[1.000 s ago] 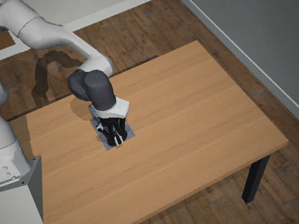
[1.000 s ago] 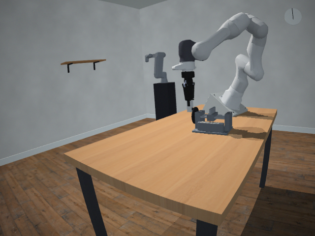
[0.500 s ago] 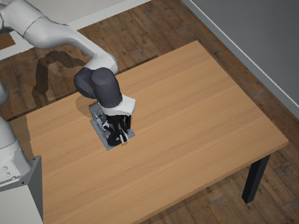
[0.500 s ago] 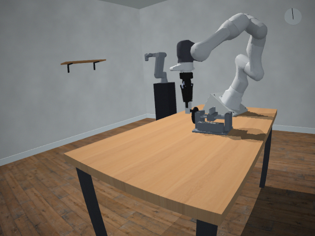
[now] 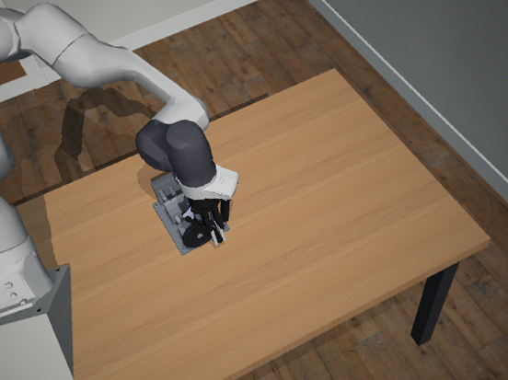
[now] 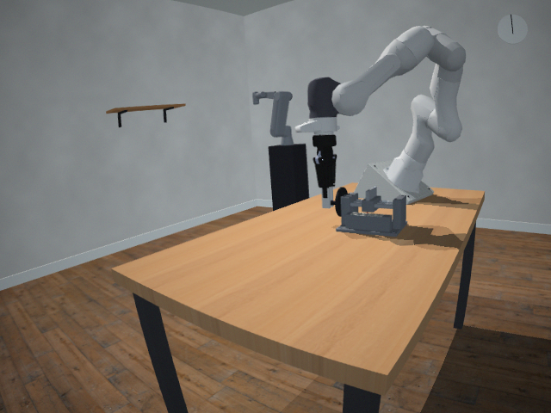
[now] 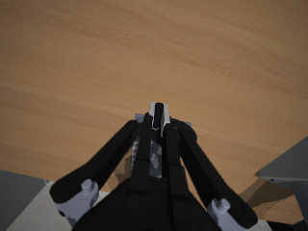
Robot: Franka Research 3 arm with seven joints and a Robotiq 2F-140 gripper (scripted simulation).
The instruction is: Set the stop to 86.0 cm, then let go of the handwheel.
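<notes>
My hand is 2 cm to the right of the black handwheel, 2 cm above it and 1 cm past it. From my hand the other things lie so: sliding stop block: 14 cm to the left, 2 cm behind, 1 cm below.
</notes>
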